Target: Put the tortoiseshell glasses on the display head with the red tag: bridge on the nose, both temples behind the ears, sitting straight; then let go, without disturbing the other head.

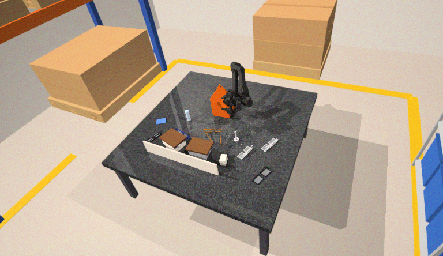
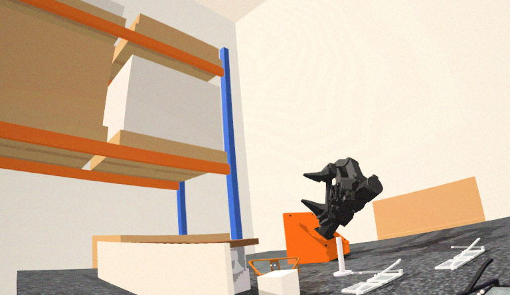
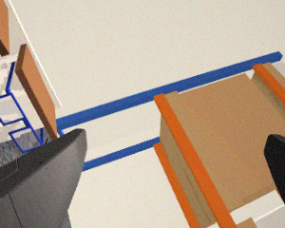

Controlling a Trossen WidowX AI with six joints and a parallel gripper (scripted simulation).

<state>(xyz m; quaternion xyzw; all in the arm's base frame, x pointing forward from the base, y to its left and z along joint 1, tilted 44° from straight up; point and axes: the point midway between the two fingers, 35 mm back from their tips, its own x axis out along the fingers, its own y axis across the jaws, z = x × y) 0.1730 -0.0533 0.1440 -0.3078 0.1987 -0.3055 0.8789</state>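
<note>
Right now my gripper tip is 110 mm short of the white peg stand, 130 mm to the right of it and 210 mm above it. Also, from my gripper tip: display head: 270 mm ahead, 280 mm to the right, 180 mm below; then white cube: 330 mm ahead, 110 mm to the left, 210 mm below; then white panel: 410 mm ahead, 190 mm to the right, 180 mm below.
</note>
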